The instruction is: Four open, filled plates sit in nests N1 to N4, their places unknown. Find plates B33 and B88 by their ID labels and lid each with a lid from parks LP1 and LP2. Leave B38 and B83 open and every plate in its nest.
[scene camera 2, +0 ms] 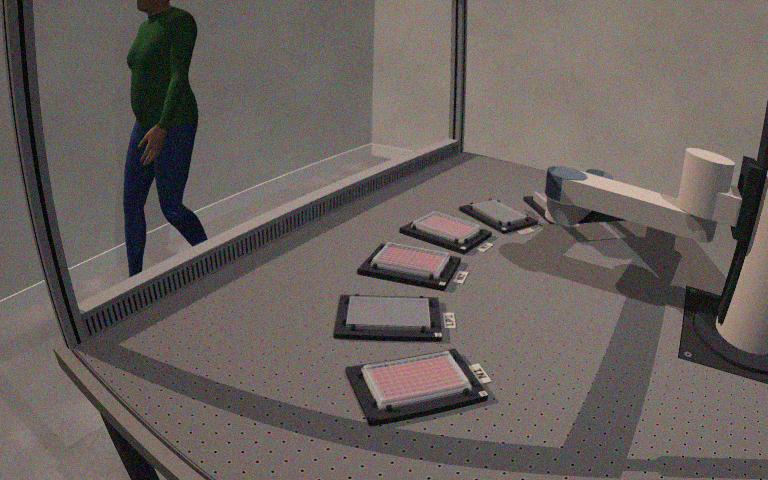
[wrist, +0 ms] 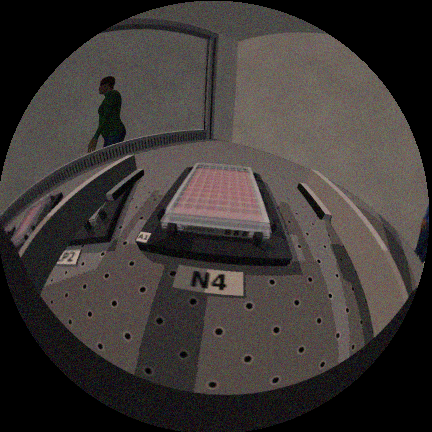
Observation:
In view: a lid (scene camera 2: 493, 209), a lid (scene camera 2: 387, 313), a lid park LP1 (scene camera 2: 340, 331), a lid park LP2 (wrist: 101, 232), a nest N1 (scene camera 2: 374, 416), a nest N4 (wrist: 274, 251), a nest N2 (scene camera 2: 365, 269) and a nest N3 (scene camera 2: 406, 230).

